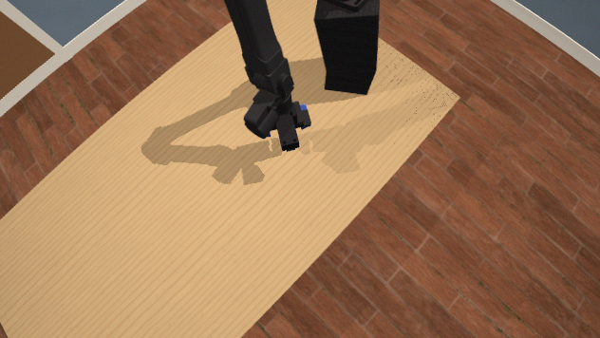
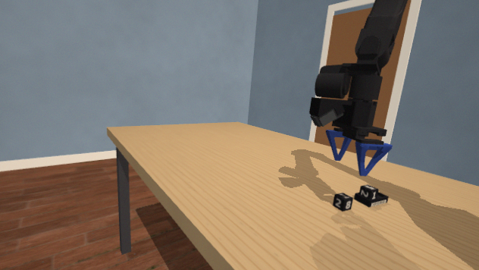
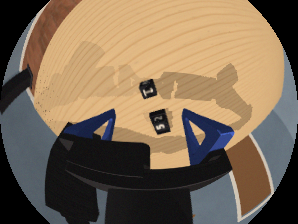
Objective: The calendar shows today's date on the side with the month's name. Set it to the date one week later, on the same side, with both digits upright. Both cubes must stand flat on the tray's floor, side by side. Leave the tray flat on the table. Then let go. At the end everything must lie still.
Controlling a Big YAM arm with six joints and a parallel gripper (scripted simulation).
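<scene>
The black date cube lies 9 cm below my hand. From my hand the other things lie so: black tray: 10 cm to the right, 10 cm below, 4 cm behind; black cube: 9 cm to the right, 8 cm below, 3 cm behind.
</scene>
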